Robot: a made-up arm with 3 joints.
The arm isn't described. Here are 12 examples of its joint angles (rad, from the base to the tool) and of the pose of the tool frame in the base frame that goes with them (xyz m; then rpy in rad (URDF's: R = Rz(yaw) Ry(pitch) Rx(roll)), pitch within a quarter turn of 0, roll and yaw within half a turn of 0).
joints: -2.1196 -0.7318 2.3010
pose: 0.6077 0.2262 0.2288 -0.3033 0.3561 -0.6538
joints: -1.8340 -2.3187 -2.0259
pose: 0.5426 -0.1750 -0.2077 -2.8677 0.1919 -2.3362
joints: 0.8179 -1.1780 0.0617
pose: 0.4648 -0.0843 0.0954 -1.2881 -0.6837 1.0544
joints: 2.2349 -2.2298 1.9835
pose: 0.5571 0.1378 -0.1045 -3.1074 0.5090 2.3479
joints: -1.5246 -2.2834 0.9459
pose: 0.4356 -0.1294 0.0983 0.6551 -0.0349 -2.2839
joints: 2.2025 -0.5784 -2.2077
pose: 0.5634 -0.1353 0.4125 0.0872 0.3287 0.4849
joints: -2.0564 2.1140 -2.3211
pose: -0.0313 -0.0202 -0.1635 -2.6576 -0.4110 2.1698
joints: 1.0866 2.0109 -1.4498
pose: 0.0592 -0.0747 0.2856 -0.3414 0.4347 -2.0598
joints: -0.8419 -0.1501 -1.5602
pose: 0.4109 0.0723 -0.3126 2.4077 -0.0998 -0.1123
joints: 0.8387 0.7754 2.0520
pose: 0.1136 -0.2039 -0.1779 -3.0522 0.4869 -0.6300
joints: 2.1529 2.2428 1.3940
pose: 0.0931 0.0422 -0.0308 -2.5759 -0.4448 -2.3318
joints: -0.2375 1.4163 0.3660
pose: 0.1857 -0.0127 -0.0450 0.6385 1.2883 0.9861
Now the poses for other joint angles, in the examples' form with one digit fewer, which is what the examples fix.
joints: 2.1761 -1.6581 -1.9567
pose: 0.654 0.163 0.219 0.446 0.603 1.677
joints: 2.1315 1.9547 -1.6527
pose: 0.028 0.152 0.241 0.313 -0.516 -2.016
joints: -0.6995 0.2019 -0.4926
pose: 0.337 0.003 -0.186 1.202 0.154 0.131
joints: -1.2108 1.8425 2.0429
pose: -0.024 0.003 0.109 -0.371 0.346 1.860
